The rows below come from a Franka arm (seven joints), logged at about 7 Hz.
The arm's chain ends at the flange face. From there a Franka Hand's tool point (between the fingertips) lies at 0.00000 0.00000 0.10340 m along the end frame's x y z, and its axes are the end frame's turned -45 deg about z.
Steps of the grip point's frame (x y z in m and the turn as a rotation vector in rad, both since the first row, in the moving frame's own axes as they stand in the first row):
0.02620, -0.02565, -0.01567, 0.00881, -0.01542, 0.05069
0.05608, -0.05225, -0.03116, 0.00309, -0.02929, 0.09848
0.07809, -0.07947, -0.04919, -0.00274, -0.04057, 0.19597
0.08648, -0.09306, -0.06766, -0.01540, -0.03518, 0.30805
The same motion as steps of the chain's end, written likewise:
0.00217, -0.03710, -0.01565, -0.00467, -0.01713, 0.05069
0.00517, -0.07840, -0.03112, -0.01853, -0.02290, 0.09848
0.00208, -0.11429, -0.04910, -0.03062, -0.02675, 0.19597
-0.00266, -0.13037, -0.06758, -0.03577, -0.01399, 0.30805

